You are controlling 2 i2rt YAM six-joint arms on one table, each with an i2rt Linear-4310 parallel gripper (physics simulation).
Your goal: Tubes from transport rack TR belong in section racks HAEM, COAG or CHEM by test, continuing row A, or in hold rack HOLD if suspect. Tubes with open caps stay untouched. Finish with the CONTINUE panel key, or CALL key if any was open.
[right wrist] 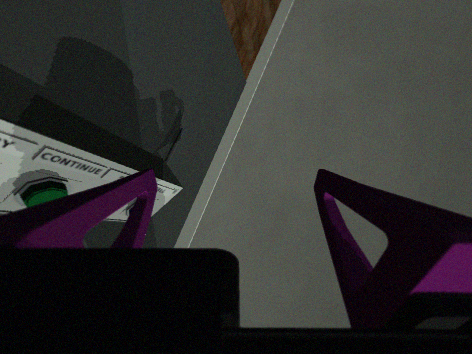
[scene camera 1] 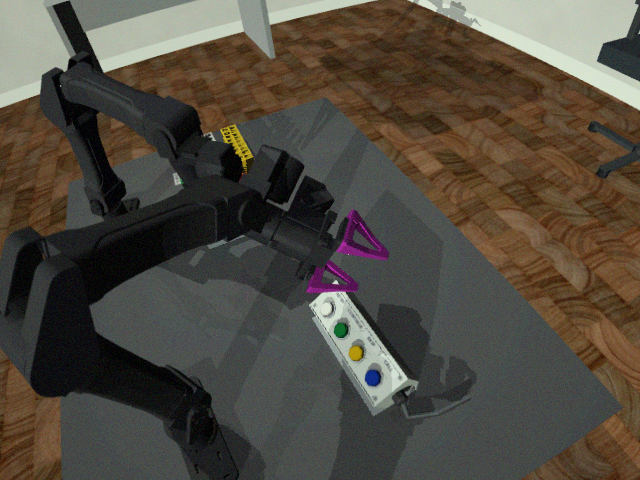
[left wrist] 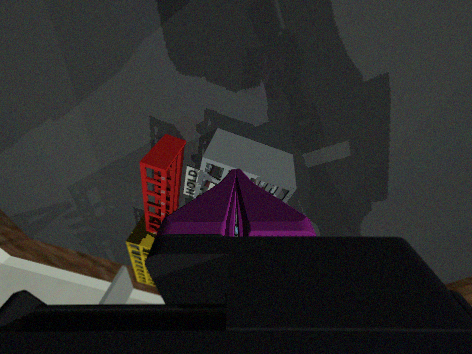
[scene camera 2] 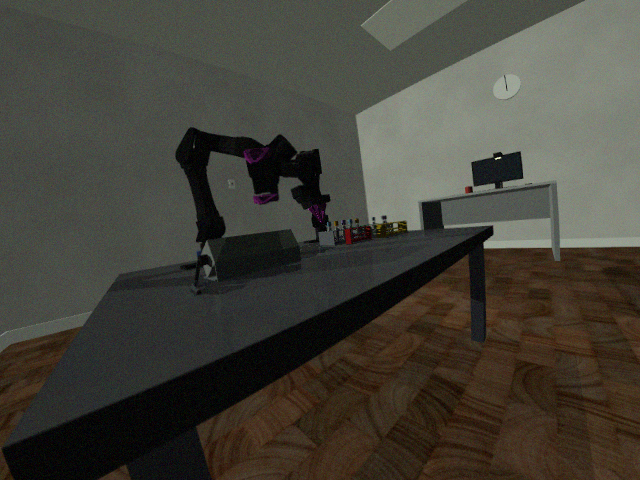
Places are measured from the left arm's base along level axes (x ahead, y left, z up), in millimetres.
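Pixels of known places: left gripper, fingertip midpoint: (left wrist: pixel 236 176) (scene camera 2: pixel 322 223); right gripper, fingertip midpoint: (right wrist: pixel 235 177) (scene camera 1: pixel 372 273) (scene camera 2: pixel 258 184); right arm's base, origin of the base link: (scene camera 1: pixel 198 433).
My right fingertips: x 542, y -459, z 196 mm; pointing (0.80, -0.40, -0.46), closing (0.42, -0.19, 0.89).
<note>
Ahead of a thing's pixels: the offset from my right fingertips to its middle. "spot": to the spot under its first point.
My left gripper (left wrist: pixel 236 176) (scene camera 2: pixel 318 215) is shut with nothing between its purple fingers. It points down over a grey-white rack @(dx -278, dy +415, dz -168 mm) (left wrist: pixel 248 158) that has a HOLD label @(spot: dx -217, dy +420, dz -194 mm) (left wrist: pixel 192 180) at its side. The fingers hide most of that rack's slots and any tubes in them. A red rack (left wrist: pixel 162 168) (scene camera 2: pixel 361 233) and a yellow rack @(dx -211, dy +652, dz -168 mm) (left wrist: pixel 140 260) (scene camera 1: pixel 237 140) (scene camera 2: pixel 396 228) stand beside it. Small capped tubes @(dx -234, dy +358, dz -145 mm) (scene camera 2: pixel 339 225) show in the racks from afar. My right gripper (scene camera 1: pixel 371 272) (right wrist: pixel 235 177) (scene camera 2: pixel 263 197) is open and empty, just above the white-button end of the key panel @(dx -27, dy -26, dz -154 mm) (scene camera 1: pixel 385 381) (right wrist: pixel 83 168).
The panel carries white @(dx -70, dy +39, dz -132 mm) (scene camera 1: pixel 327 309), green @(dx -56, dy -9, dz -132 mm) (scene camera 1: pixel 341 330), yellow @(dx -41, dy -57, dz -132 mm) (scene camera 1: pixel 356 352) and blue @(dx -26, dy -104, dz -132 mm) (scene camera 1: pixel 372 377) keys, with a cable at its far end. The arms hide most of the racks in scene camera 1. A desk with a monitor (scene camera 2: pixel 496 170) stands far off.
</note>
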